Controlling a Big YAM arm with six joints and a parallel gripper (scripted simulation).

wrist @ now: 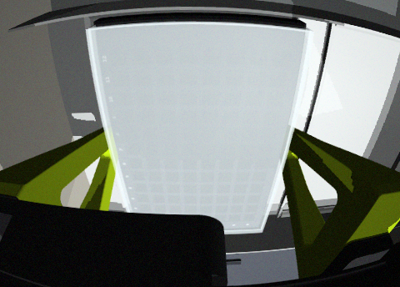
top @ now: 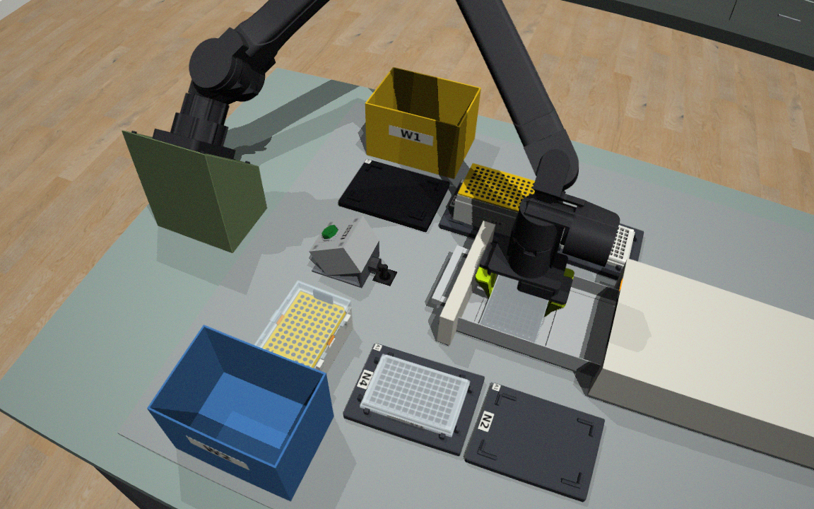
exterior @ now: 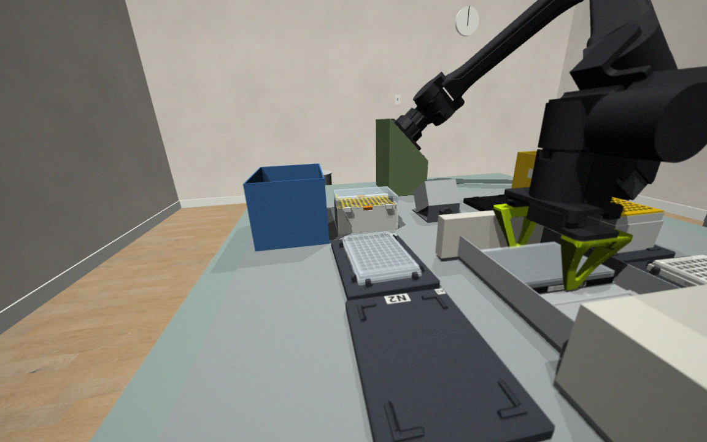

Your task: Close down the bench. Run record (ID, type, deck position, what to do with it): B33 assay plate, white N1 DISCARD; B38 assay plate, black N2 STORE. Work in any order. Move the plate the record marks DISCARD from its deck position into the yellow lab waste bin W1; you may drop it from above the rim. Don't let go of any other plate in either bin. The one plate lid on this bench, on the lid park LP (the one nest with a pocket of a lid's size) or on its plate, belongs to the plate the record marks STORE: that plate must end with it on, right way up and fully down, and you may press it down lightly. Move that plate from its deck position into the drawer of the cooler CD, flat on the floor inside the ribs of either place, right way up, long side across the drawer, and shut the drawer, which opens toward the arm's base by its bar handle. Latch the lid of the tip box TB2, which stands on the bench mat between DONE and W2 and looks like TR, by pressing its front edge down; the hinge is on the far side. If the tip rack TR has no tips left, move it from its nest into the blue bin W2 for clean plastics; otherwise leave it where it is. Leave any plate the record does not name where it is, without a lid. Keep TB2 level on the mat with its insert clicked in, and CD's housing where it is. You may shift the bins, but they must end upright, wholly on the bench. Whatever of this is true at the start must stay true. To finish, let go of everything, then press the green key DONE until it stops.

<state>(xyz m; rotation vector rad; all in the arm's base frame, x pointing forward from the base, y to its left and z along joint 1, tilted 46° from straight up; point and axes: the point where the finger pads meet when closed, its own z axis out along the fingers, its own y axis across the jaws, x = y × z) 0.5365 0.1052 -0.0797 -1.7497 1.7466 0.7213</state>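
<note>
Now: hand right at the black plate. From my hand the other things lie so: cooler CD: 19 cm ahead, 1 cm to the right, 1 cm above; plate lid: right at my hand; cooler drawer: 3 cm ahead.
</note>
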